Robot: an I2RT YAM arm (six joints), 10 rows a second.
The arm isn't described. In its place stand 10 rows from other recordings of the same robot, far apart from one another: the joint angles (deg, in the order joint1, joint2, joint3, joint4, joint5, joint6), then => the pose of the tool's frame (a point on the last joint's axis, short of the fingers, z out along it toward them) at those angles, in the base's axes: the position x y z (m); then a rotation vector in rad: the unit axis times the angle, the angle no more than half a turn.
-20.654 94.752 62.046 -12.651 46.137 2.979 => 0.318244, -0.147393, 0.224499, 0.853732, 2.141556, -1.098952
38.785 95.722 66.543 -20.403 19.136 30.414 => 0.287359, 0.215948, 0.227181, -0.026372, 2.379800, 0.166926
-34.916 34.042 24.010 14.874 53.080 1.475 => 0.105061, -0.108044, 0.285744, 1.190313, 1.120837, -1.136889
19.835 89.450 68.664 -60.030 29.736 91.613 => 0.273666, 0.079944, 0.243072, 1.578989, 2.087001, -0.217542
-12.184 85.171 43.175 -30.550 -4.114 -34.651 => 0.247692, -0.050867, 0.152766, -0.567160, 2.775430, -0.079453
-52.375 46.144 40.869 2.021 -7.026 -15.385 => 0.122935, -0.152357, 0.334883, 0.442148, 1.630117, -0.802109
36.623 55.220 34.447 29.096 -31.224 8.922 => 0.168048, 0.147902, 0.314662, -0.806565, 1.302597, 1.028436
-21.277 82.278 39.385 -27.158 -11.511 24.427 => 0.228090, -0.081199, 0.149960, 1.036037, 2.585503, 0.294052
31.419 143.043 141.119 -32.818 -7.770 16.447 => 0.481891, 0.300007, 0.261690, -0.370392, 2.208212, 0.614035
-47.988 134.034 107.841 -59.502 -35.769 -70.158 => 0.321694, -0.326035, 0.146400, -0.520178, 2.494326, 0.340397
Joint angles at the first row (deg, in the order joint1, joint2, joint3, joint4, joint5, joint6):
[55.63 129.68 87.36 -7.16 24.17 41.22]
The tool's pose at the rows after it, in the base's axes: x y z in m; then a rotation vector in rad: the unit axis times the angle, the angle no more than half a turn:
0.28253, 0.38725, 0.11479, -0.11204, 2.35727, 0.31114
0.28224, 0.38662, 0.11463, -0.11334, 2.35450, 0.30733
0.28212, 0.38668, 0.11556, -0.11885, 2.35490, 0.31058
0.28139, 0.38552, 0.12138, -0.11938, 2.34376, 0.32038
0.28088, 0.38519, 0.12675, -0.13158, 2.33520, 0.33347
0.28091, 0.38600, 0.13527, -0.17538, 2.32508, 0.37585
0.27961, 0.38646, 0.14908, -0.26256, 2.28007, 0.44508
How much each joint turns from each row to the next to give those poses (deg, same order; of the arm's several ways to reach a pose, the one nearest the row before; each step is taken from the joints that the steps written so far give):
[0.00 0.03 0.01 -0.11 0.09 -0.06]
[0.00 -0.11 -0.26 0.19 0.20 -0.16]
[0.01 -0.13 -0.01 -0.03 -0.22 -0.21]
[-0.01 -0.99 -0.49 0.32 0.04 -0.27]
[0.00 -0.80 -0.26 0.30 -0.37 -0.67]
[-0.08 -1.07 -0.15 0.87 -2.01 -1.86]
[-0.05 -2.05 -1.21 3.20 -2.94 -4.13]

